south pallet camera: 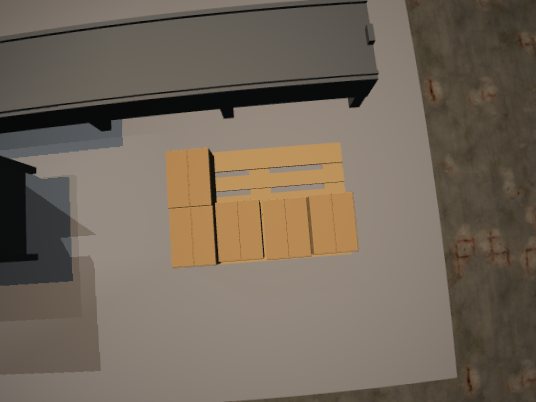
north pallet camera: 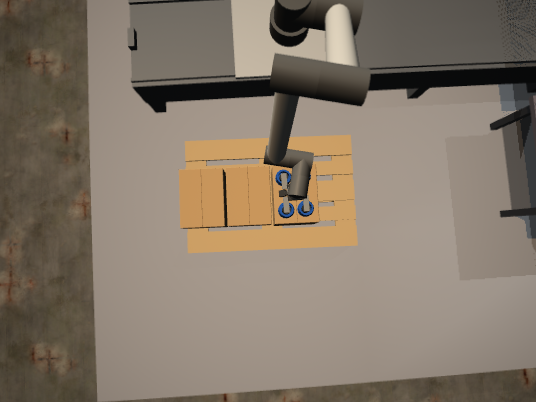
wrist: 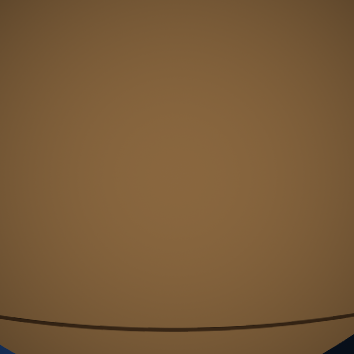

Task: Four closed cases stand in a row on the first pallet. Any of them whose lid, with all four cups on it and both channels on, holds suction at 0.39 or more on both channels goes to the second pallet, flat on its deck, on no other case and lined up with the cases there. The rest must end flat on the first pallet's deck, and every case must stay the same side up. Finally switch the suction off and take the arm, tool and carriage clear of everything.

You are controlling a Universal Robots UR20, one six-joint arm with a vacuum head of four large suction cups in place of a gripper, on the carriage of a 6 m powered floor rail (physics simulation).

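Frame: origin at the arm's base, x left, y down, z back, level; millimetres.
Where they show: end effector, tool point: (wrist: 171, 251).
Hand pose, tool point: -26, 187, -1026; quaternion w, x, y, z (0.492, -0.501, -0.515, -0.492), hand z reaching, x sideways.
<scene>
After its pixels a point has its place, as x, y, z.
My suction gripper (north pallet camera: 296, 192) {-25, 187, -1026} is over the case (north pallet camera: 312, 192) {94, 166, -1024} (wrist: 177, 175) {-66, 165, -1025} at the right of the row on the first pallet (north pallet camera: 270, 242) {-191, 426, -1334}. Its blue cups look down on the lid; one is mostly hidden by the wrist. The lid fills most of the wrist view, very near, with its seam low and cup edges in the bottom corners. Whether suction is on does not show. The middle case (north pallet camera: 248, 195) {-319, 179, -1016} and left case (north pallet camera: 202, 197) {-616, 180, -1010} lie flat beside it. On the second pallet (south pallet camera: 280, 159) {5233, 425, -692}, a case (south pallet camera: 187, 178) {4609, 179, -816} sits at the upper left, above another case (south pallet camera: 192, 237) {4617, 178, -1201} in the picture, their edges lined up.
Three more cases (south pallet camera: 239, 232) {4920, 179, -1195} (south pallet camera: 286, 229) {5219, 179, -1202} (south pallet camera: 332, 222) {5516, 180, -1184} continue the lower row on the second pallet. The floor rail (north pallet camera: 182, 47) (south pallet camera: 200, 62) runs along the upper side of both pallet views. A dark framed structure (north pallet camera: 517, 213) (south pallet camera: 12, 215) stands between the pallets.
</scene>
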